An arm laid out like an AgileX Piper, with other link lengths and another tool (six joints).
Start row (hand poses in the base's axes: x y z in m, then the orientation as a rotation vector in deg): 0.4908, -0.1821, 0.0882, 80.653, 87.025, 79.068
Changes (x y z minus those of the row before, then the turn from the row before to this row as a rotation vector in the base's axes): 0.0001, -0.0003, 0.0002, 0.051, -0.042, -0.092; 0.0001, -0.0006, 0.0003, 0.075, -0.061, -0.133; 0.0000, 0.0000, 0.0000, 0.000, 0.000, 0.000; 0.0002, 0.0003, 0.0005, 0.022, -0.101, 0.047; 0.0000, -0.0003, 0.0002, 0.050, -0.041, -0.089; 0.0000, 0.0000, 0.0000, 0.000, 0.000, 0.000; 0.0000, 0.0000, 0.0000, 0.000, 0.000, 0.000; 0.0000, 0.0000, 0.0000, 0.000, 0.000, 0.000; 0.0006, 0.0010, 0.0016, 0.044, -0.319, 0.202; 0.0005, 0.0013, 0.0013, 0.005, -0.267, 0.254; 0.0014, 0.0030, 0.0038, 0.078, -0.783, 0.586; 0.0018, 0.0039, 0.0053, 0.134, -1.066, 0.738; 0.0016, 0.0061, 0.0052, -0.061, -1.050, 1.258; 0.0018, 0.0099, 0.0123, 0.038, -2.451, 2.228; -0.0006, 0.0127, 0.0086, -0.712, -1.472, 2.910; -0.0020, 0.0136, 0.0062, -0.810, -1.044, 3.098; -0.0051, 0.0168, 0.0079, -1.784, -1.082, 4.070; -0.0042, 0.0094, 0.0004, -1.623, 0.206, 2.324; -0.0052, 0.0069, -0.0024, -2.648, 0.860, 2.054; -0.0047, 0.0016, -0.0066, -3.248, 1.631, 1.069
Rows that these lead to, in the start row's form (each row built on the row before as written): 0.4909, -0.1824, 0.0884, 80.700, 86.890, 79.082; 0.4910, -0.1830, 0.0887, 80.768, 86.695, 79.104; 0.4910, -0.1830, 0.0887, 80.768, 86.695, 79.104; 0.4912, -0.1827, 0.0892, 80.664, 86.662, 79.204; 0.4912, -0.1830, 0.0894, 80.709, 86.531, 79.218; 0.4912, -0.1830, 0.0894, 80.709, 86.531, 79.218; 0.4912, -0.1830, 0.0894, 80.709, 86.531, 79.218; 0.4912, -0.1830, 0.0894, 80.709, 86.531, 79.218; 0.4918, -0.1820, 0.0910, 80.336, 86.488, 79.543; 0.4923, -0.1807, 0.0923, 79.955, 86.543, 79.836; 0.4937, -0.1777, 0.0961, 78.964, 86.527, 80.653; 0.4955, -0.1738, 0.1014, 77.660, 86.429, 81.746; 0.4971, -0.1677, 0.1066, 75.945, 86.888, 82.958; 0.4989, -0.1578, 0.1189, 72.419, 87.201, 85.469; 0.4983, -0.1451, 0.1275, 68.912, 89.086, 87.240; 0.4963, -0.1315, 0.1337, 65.569, 91.408, 88.822; 0.4912, -0.1147, 0.1416, 60.954, 95.004, 90.019; 0.4870, -0.1053, 0.1420, 58.734, 97.937, 89.814; 0.4818, -0.0984, 0.1396, 56.764, 101.697, 88.175; 0.4771, -0.0968, 0.1330, 55.903, 105.541, 85.044
